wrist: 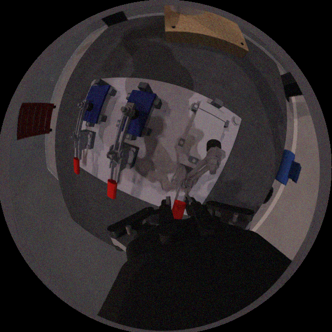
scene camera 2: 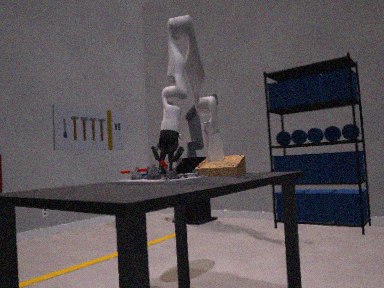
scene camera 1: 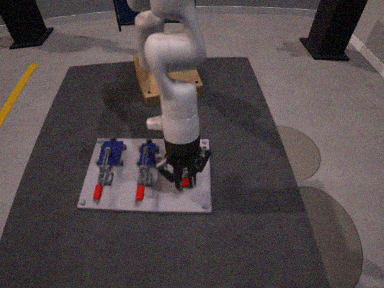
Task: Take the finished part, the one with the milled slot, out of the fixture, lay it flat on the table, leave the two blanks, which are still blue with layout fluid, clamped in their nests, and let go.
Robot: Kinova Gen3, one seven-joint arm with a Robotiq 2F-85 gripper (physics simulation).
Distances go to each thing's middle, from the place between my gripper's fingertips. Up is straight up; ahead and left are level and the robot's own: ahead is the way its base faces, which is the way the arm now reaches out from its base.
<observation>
Now: the clamp arm [wrist: 214,154] 70 mm behind my hand, 10 mm to the left of it and 30 mm above it. Also, from my hand: white fixture plate [scene camera 1: 162,197] 70 mm behind, 110 mm to the right, 40 mm below; finished part [wrist: 208,123] 120 mm behind, 10 mm to the left, 20 mm below.
</observation>
